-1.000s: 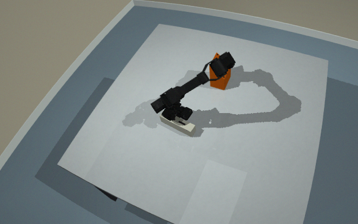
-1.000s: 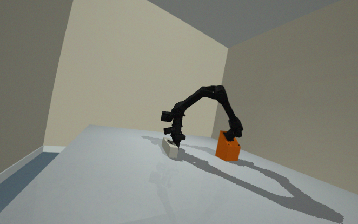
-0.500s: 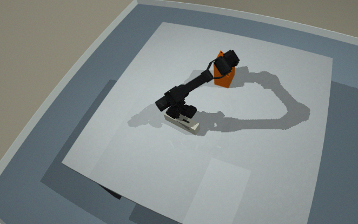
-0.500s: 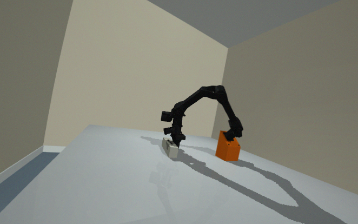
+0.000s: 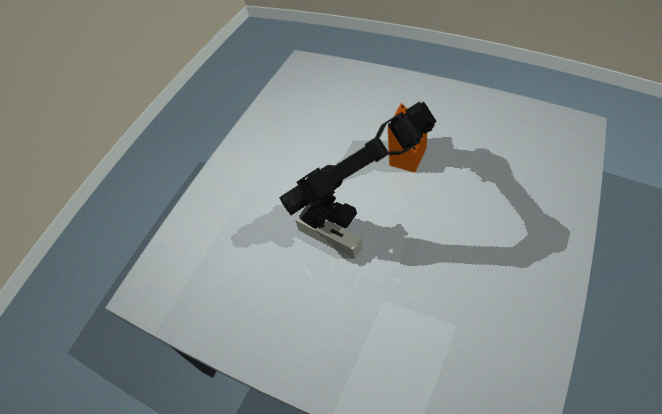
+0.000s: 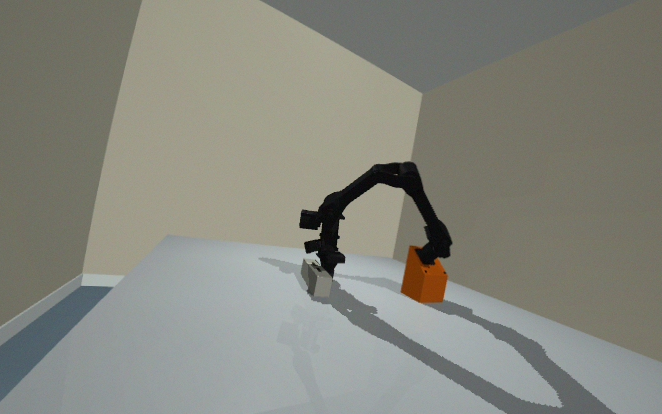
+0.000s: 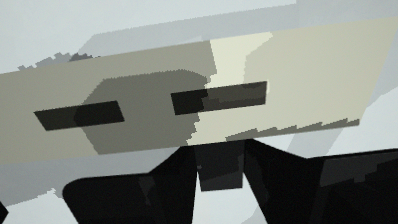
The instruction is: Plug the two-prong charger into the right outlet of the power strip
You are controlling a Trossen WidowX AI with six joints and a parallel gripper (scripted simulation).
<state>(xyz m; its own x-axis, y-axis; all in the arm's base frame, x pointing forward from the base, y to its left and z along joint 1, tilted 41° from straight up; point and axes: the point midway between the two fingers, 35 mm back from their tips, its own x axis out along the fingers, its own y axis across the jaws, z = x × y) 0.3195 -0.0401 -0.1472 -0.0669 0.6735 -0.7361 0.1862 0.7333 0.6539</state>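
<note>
Right now the dark grey charger is 2 cm ahead of my gripper tip and 1 cm above it.
</note>
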